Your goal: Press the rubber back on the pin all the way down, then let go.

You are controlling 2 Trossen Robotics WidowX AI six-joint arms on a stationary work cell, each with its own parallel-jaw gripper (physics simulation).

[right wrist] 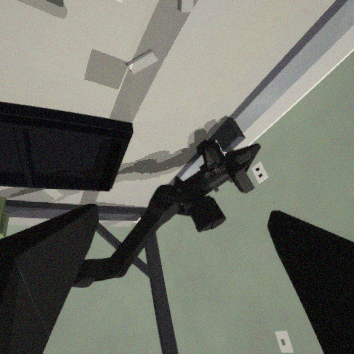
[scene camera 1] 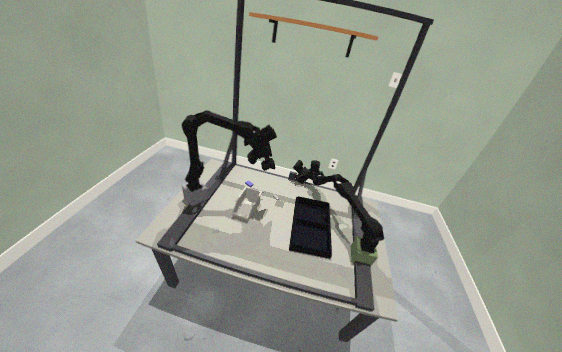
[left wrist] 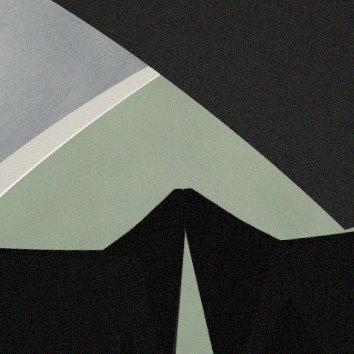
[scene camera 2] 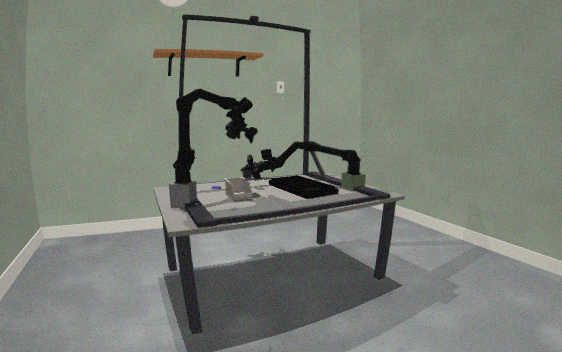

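Seen in the pictures: left gripper, fingertip midpoint: (right wrist: 259, 144) (scene camera 1: 293, 167) (left wrist: 182, 197) (scene camera 2: 240, 170); right gripper, fingertip midpoint: (right wrist: 185, 215) (scene camera 2: 245, 140); left arm's base, link origin: (scene camera 1: 367, 246) (scene camera 2: 353, 173); right arm's base, link origin: (scene camera 1: 194, 186) (scene camera 2: 182, 182).
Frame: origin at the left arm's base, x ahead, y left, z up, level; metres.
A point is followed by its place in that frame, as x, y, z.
No part can be told for certain as the rubber or its pin. A small purple-blue piece (scene camera 1: 249, 184) {0.702, -0.307, -0.074} (scene camera 2: 216, 187) {0.710, -0.307, -0.078} lies on the table behind an open pale holder (scene camera 1: 244, 211) {0.653, -0.084, -0.081} (scene camera 2: 239, 190) {0.613, -0.197, -0.079}. A small whitish piece (scene camera 1: 276, 197) {0.511, -0.260, -0.079} (right wrist: 143, 61) {0.517, -0.267, -0.078} lies near the holder. My left gripper (scene camera 1: 297, 170) {0.467, -0.572, -0.040} (scene camera 2: 246, 168) {0.467, -0.572, -0.040} (left wrist: 182, 197) {0.467, -0.572, -0.040} is shut and empty, low near the table's back edge. My right gripper (scene camera 1: 261, 161) (scene camera 2: 243, 134) {0.562, -0.239, 0.180} is open and empty, high above the table. Neither gripper touches the purple piece, the holder or the whitish piece.
A black two-part tray (scene camera 1: 311, 224) {0.276, -0.112, -0.070} (scene camera 2: 303, 186) {0.268, -0.113, -0.072} (right wrist: 120, 155) {0.335, -0.291, -0.049} lies to the right of the holder in both scene views. A dark block (right wrist: 230, 131) {0.468, -0.478, -0.049} is close to the left gripper. A large dark surface (left wrist: 250, 75) blocks much of the left wrist view. Dark frame posts (scene camera 1: 238, 75) {0.871, -0.477, 0.529} (scene camera 2: 306, 100) {0.035, -0.469, 0.428} rise above the table.
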